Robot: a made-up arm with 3 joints. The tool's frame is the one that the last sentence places.
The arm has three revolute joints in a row. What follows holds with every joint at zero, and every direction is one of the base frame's. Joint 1 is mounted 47.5 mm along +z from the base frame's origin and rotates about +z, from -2.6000 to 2.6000 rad. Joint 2 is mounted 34.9 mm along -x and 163.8 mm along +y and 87.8 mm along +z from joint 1 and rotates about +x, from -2.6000 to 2.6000 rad. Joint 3 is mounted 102.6 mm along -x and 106.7 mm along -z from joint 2 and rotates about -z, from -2.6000 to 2.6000 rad. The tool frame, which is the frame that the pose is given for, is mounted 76.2 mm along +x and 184.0 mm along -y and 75.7 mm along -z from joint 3; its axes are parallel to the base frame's.
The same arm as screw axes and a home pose.
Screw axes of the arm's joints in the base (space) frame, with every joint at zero. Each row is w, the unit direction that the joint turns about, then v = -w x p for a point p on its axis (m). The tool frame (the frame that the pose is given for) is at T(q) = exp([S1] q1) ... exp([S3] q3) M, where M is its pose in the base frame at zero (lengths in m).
S1 = (0, 0, 1, 0, 0, 0)
S2 = (1, 0, 0, 0, 0.1353, -0.1638)
S3 = (0, 0, -1, -0.1638, -0.1375, 0)
M: xyz -0.0613 -0.0202 -0.0471 (m) quaternion w x y z 1 0 0 0
Joint limits (deg, base to tool): -148.97..148.97 -148.97..148.97 -148.97..148.97

